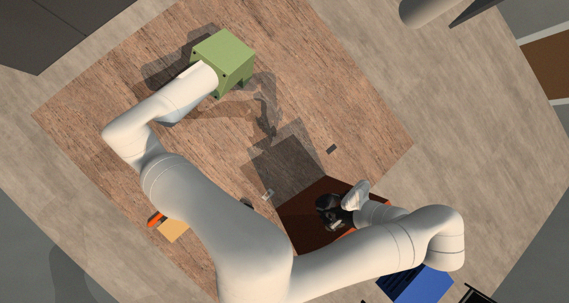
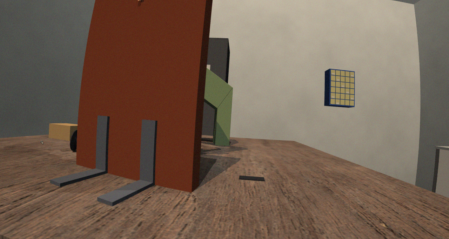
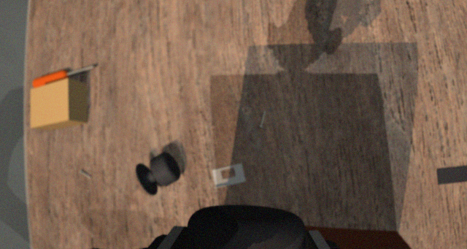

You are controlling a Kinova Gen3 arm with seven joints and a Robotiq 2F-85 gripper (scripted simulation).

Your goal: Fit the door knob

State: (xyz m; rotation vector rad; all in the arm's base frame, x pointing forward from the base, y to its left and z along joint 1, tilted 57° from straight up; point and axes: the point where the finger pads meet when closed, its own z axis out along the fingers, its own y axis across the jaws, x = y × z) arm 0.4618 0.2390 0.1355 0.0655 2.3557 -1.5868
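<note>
Right now my hand is 9 cm short of the latch socket, 2 cm to the left of it and 1 cm above it. The rest, counted from my hand: tan box 52 cm to the right, 39 cm below, 21 cm behind; dark flat strip 42 cm below, 24 cm to the left, 1 cm ahead.
</note>
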